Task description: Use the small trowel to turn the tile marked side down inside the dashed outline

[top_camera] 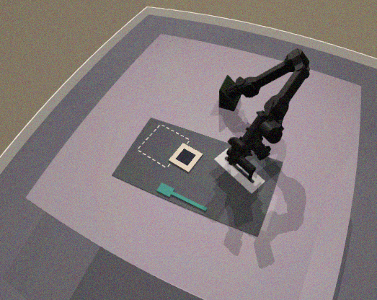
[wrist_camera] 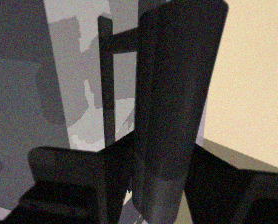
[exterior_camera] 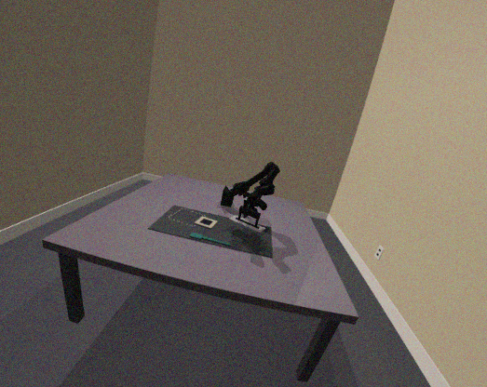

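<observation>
My gripper tip is 13 cm to the left of the dark mat, 12 cm above it and 3 cm short of it. From my gripper tip the other things lie so: teal flat tool (17 cm ahead, 15 cm to the right, 10 cm below); tan square tile (20 cm to the right, 10 cm below).
</observation>
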